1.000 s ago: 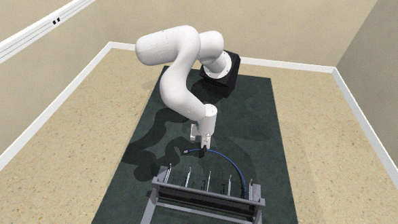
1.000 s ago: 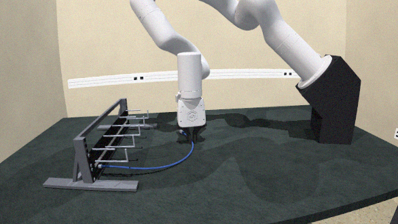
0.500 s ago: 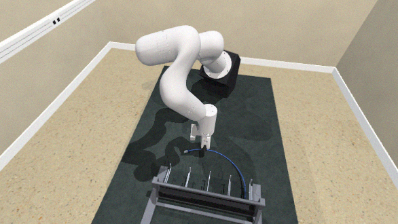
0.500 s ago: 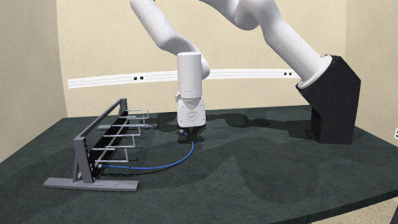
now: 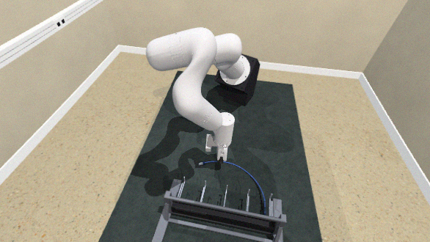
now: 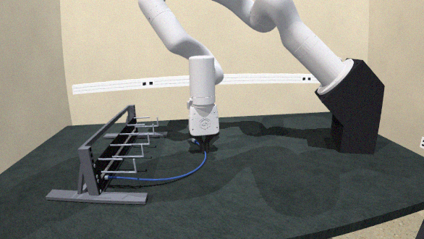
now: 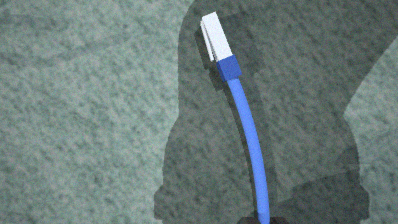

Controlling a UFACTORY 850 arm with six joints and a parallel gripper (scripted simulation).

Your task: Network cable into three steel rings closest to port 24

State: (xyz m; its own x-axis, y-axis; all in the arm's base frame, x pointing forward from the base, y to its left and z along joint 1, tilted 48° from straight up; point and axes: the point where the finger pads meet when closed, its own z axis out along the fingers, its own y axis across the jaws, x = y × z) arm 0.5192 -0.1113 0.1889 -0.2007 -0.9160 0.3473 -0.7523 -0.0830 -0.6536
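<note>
The white plug lies 10 cm to the right of my hand and 1 cm below it. Also, from my hand: grey patch-panel rack 30 cm ahead, 7 cm to the right, 5 cm above.
</note>
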